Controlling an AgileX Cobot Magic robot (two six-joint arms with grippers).
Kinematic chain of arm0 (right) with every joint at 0, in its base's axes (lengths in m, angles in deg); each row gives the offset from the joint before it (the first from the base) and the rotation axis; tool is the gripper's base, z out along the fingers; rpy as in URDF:
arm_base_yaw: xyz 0 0 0.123 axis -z
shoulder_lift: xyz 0 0 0 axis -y
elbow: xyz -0.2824 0 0.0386 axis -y
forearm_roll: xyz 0.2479 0 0.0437 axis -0.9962 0 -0.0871
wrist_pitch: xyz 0 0 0 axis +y
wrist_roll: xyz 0.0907 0 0.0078 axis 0.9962 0 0.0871
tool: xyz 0 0 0 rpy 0 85 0
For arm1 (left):
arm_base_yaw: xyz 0 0 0.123 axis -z
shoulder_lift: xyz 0 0 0 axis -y
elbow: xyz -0.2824 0 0.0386 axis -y
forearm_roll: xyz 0.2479 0 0.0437 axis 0.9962 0 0.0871
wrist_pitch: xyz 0 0 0 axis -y
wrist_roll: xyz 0.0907 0 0.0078 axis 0.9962 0 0.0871
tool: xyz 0 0 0 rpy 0 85 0
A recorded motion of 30 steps. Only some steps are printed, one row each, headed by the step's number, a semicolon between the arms.
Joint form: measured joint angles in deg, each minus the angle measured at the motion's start. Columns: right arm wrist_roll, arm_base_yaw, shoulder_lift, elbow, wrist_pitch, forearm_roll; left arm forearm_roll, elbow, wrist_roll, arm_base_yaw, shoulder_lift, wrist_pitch.
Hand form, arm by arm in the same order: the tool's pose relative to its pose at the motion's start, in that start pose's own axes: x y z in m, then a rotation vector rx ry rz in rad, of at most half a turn. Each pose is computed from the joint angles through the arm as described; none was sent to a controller.
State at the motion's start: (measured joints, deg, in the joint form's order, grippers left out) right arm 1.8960 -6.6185 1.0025 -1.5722 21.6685 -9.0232; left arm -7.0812 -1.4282 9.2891 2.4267 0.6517 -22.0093
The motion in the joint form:
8: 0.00 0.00 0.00 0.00 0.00 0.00; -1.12 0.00 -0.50 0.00 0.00 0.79
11: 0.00 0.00 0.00 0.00 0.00 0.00; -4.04 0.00 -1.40 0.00 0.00 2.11
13: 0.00 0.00 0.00 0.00 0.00 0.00; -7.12 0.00 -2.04 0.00 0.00 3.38
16: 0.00 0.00 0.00 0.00 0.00 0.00; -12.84 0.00 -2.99 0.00 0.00 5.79
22: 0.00 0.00 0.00 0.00 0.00 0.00; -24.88 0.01 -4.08 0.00 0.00 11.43
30: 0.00 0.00 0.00 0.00 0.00 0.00; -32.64 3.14 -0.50 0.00 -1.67 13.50
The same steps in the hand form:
8: 0.0000 0.0000 0.0000 0.0000 0.0000 0.0000; -0.0013 -0.0004 0.0000 0.0049 -0.0147 -0.0269
11: 0.0000 0.0000 0.0000 0.0000 0.0000 0.0000; -0.0037 -0.0016 -0.0001 0.0194 -0.0402 -0.0903
13: 0.0000 0.0000 0.0000 0.0000 0.0000 0.0000; -0.0061 -0.0027 -0.0002 0.0342 -0.0645 -0.1521
16: 0.0000 0.0000 0.0000 0.0000 0.0000 0.0000; -0.0106 -0.0040 -0.0007 0.0591 -0.1098 -0.2640
22: 0.0000 0.0000 0.0000 0.0000 0.0000 0.0000; -0.0204 -0.0038 -0.0024 0.0966 -0.2109 -0.4884
30: 0.0000 0.0000 0.0000 0.0000 0.0000 0.0000; -0.0403 -0.0030 -0.0083 0.1186 -0.2752 -0.5570

